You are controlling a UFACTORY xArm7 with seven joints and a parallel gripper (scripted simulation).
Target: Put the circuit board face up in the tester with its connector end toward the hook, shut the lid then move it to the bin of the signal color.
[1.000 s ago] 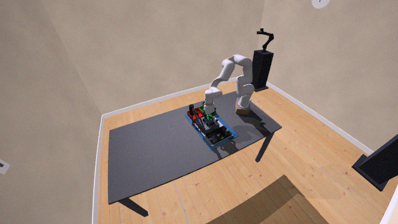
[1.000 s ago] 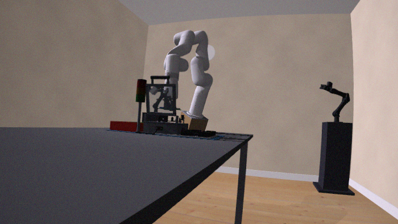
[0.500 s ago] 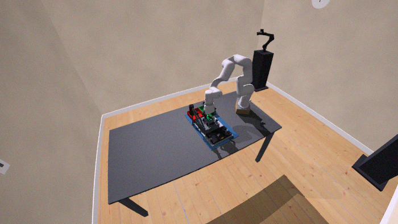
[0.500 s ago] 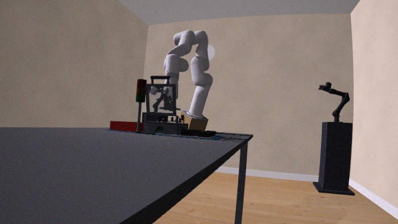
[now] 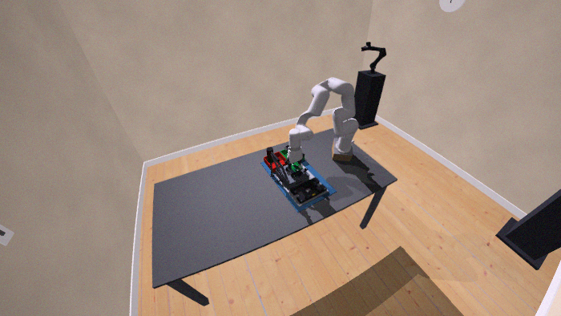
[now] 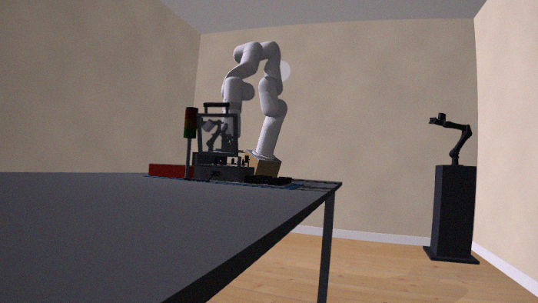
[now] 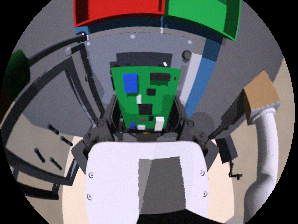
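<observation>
Now: the tester plate 10 mm ahead of my hand, 10 mm to the left of it and 50 mm below it. The rest, counted from my hand: green circuit board: right at my hand; red bin: 70 mm ahead, 190 mm to the right, 110 mm below; clear lid: 130 mm ahead, 10 mm to the left, 60 mm above.
</observation>
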